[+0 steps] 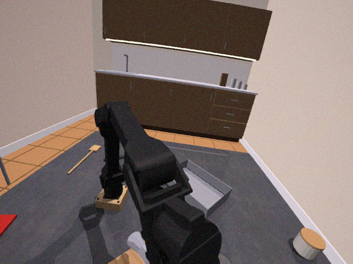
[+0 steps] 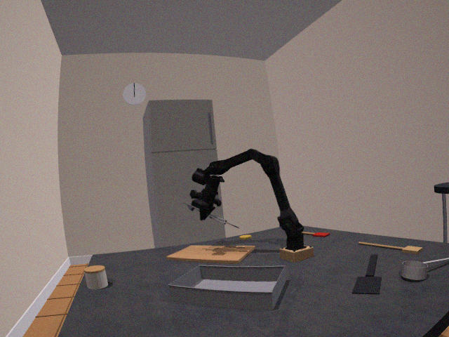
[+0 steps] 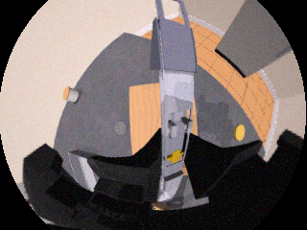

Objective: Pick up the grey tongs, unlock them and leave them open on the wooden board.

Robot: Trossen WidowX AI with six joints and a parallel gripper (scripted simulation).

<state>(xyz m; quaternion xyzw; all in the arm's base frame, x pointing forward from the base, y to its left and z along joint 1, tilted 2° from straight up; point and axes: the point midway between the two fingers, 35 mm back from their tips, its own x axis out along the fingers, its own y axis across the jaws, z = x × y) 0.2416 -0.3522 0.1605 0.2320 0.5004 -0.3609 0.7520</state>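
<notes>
Right now the yellow lock piece is 30 mm above my gripper tip, 10 mm to the left of it and 10 mm behind it. From my gripper tip the other things lie so: roasting tin (490 mm to the left, 140 mm below, 120 mm ahead); yellow disc (320 mm behind, 170 mm to the right, 160 mm below); wooden board (160 mm below, 20 mm to the left, 20 mm behind).
</notes>
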